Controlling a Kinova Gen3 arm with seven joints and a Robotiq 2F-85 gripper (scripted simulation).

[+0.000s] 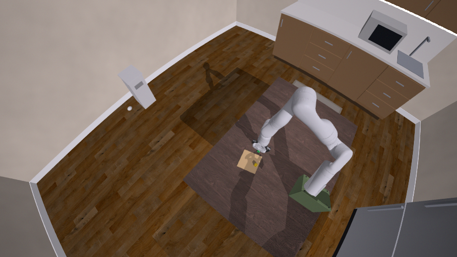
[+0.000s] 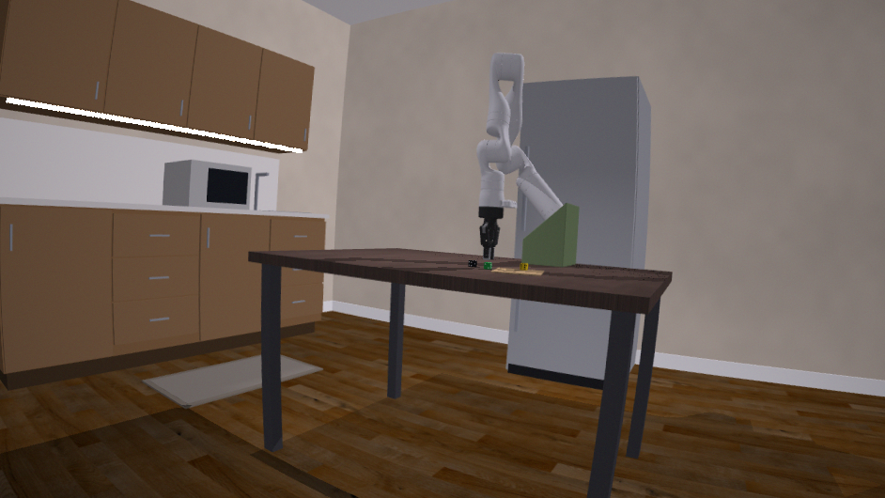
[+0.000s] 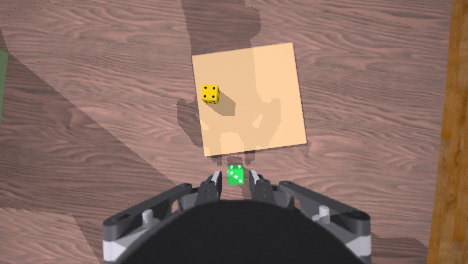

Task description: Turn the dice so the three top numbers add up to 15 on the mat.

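Right now the green die is 40 mm below my hand. The rest, counted from my hand: black die (60 mm to the right, 40 mm below, 20 mm behind); yellow die (100 mm to the left, 50 mm behind, 30 mm below); tan mat (100 mm to the left, 40 mm below).
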